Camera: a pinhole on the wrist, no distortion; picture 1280 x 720 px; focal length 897.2 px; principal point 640.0 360.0 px. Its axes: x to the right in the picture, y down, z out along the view. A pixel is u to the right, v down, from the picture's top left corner.
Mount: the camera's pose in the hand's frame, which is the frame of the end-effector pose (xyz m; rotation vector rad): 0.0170 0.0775 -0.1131 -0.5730 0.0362 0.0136
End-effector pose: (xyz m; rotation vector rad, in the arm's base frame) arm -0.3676 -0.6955 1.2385 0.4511 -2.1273 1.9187
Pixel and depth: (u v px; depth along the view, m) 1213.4 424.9 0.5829
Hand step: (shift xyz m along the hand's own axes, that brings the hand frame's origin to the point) 0.4060 0.4300 0.3393
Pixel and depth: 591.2 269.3 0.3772
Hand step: 0.0089 0.2499 0.2251
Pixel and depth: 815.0 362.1 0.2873
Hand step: 0.0817 0.2340 0.1256
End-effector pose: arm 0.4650 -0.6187 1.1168 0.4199 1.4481 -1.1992
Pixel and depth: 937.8 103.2 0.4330
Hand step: 0.1766 0.2086 0.3122
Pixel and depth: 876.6 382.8 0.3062
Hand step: 0.1068 0.2503 0.1367
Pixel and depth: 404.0 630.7 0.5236
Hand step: -0.1083 0.4938 0.2462
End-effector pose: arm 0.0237 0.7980 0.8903 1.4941 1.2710 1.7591
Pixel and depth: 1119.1 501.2 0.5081
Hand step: 0.3018 0.4210 0.2599
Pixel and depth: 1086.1 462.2 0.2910
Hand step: 0.1697 0.2635 0.1078
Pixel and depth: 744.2 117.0 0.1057
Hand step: 0.0331 0.1108 -0.0093
